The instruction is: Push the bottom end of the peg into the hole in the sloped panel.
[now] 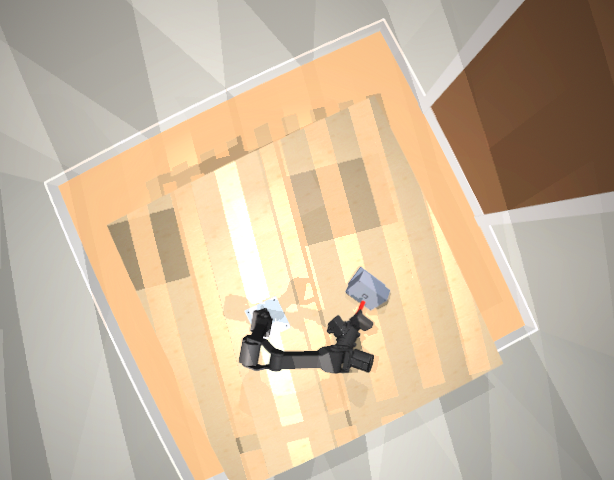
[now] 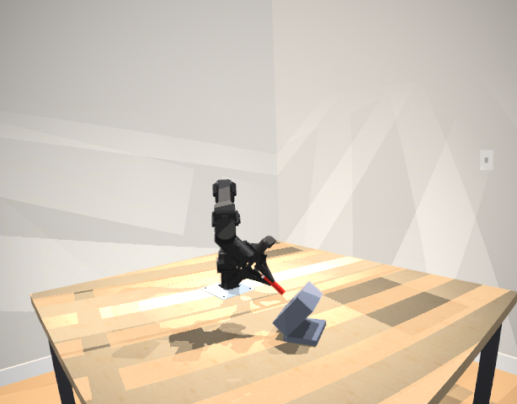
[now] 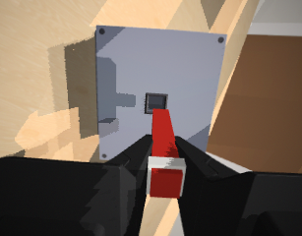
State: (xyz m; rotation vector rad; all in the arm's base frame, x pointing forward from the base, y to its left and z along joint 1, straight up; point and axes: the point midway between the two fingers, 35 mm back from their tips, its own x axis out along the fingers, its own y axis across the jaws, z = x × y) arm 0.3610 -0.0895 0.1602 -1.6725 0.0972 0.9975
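Now: gripper tip 70 mm above the grey-blue sloped panel, 60 mm short of it and 40 mm to the right of it. Also, from my gripper tip: red peg (10 mm to the right, 10 mm behind, 10 mm above).
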